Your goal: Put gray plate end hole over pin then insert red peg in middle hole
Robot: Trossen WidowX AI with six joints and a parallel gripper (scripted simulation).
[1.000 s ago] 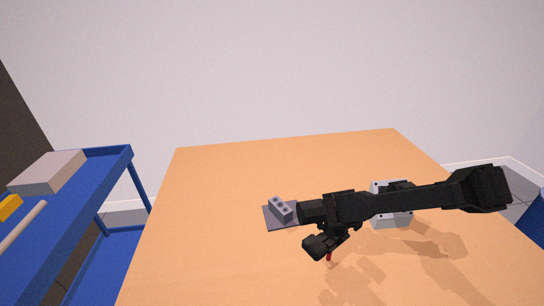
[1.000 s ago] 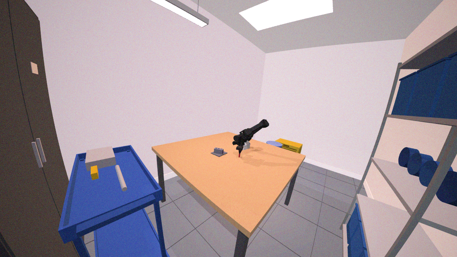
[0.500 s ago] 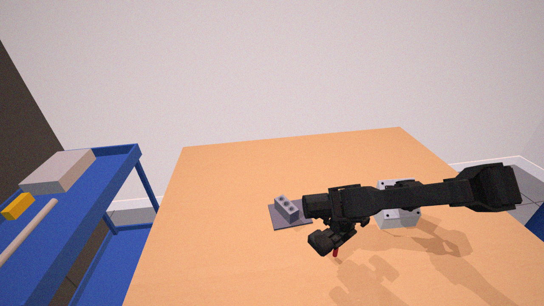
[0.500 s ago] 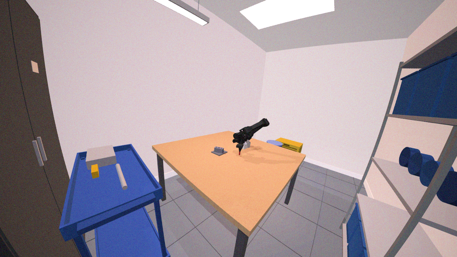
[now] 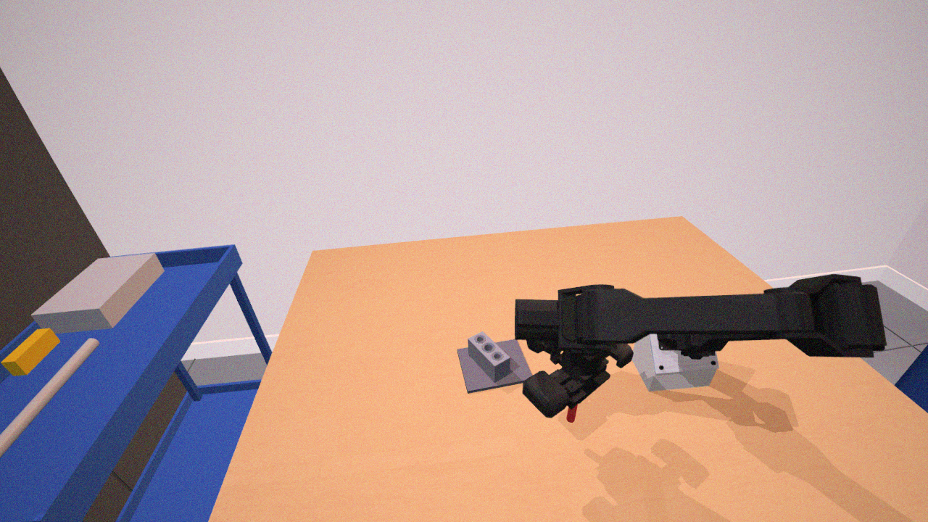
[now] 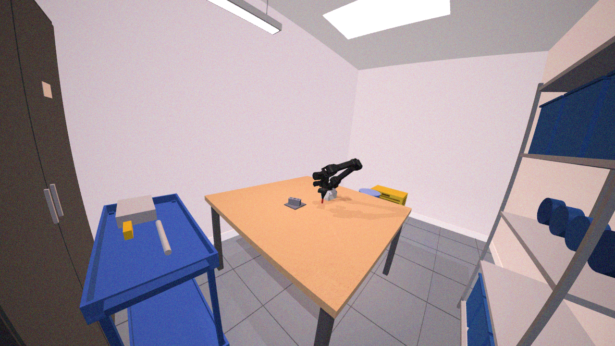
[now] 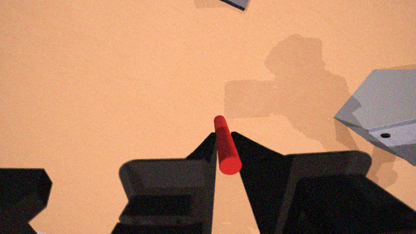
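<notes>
The gray plate lies 170 mm to the right of my gripper tip, 130 mm ahead of it and 50 mm below it. From my gripper tip the other things lie so: dark flat base (160 mm to the right, 120 mm ahead, 90 mm below); then red peg (right at my gripper tip).
</notes>
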